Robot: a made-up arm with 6 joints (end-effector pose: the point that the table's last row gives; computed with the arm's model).
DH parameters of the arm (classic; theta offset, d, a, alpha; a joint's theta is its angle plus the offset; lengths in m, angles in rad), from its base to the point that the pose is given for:
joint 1: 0 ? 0 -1.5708
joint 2: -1.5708 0 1.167 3.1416
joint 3: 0 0 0 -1.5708
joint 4: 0 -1.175 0 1.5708
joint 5: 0 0.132 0 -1.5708
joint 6: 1.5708 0 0 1.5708
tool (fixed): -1.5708 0 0 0
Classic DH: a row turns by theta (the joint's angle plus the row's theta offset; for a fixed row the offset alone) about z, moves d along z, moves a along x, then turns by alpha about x.
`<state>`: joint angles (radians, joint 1 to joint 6).
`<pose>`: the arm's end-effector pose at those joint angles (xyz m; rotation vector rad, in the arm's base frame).
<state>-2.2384 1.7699 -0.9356 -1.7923 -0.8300 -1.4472</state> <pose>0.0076 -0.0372 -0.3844 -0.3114 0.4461 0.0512</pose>
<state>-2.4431 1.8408 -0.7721 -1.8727 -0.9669 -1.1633</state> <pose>-0.0104 -0.0600 -0.5691 -0.5827 0.6392 -0.2198</pose>
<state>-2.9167 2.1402 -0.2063 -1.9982 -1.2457 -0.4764</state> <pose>-0.0603 -0.0699 -1.1579 -1.1243 1.4441 -0.5208</pose>
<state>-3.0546 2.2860 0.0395 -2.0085 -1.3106 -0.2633</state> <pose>-0.0478 -0.0603 -1.3813 -1.2387 1.7538 -0.4663</pose>
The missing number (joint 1, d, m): 0.226
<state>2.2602 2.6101 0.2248 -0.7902 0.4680 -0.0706</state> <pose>0.2800 -0.1937 -1.5181 -1.4853 0.8906 0.7063</pose>
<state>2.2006 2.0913 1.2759 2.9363 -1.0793 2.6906</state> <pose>-1.1868 1.4089 -1.1913 0.6273 0.4454 2.0074</pose>
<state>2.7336 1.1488 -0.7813 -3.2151 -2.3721 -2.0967</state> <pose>-0.6586 0.1412 -0.3994 0.1824 -1.4024 2.0948</pose>
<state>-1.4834 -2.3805 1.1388 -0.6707 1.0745 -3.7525</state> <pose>-0.2712 1.9109 -0.9761 -0.3040 1.9783 0.9213</pose>
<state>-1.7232 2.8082 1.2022 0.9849 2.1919 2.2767</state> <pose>-0.1405 -0.4342 -2.0549 -2.2614 0.5309 -1.0729</pose>
